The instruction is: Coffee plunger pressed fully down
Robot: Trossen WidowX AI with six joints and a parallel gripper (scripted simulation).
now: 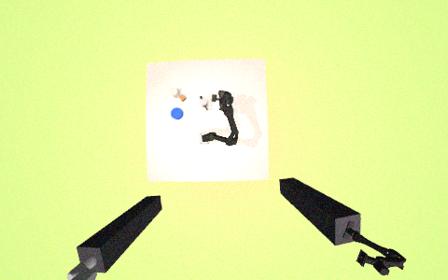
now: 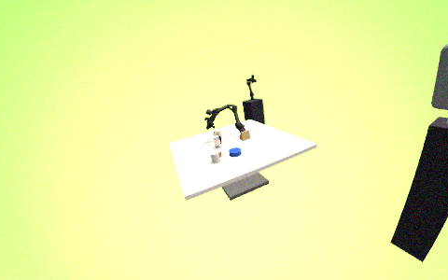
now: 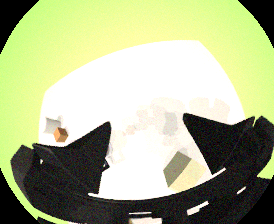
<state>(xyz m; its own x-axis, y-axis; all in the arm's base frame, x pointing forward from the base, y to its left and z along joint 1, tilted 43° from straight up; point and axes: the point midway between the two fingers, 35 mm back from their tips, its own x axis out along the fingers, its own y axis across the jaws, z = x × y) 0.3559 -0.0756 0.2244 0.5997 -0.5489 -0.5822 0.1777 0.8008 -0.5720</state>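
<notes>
Now: gripper tip 18 cm to the right of the coffee press, 7 cm above it and 4 cm past it.
</notes>
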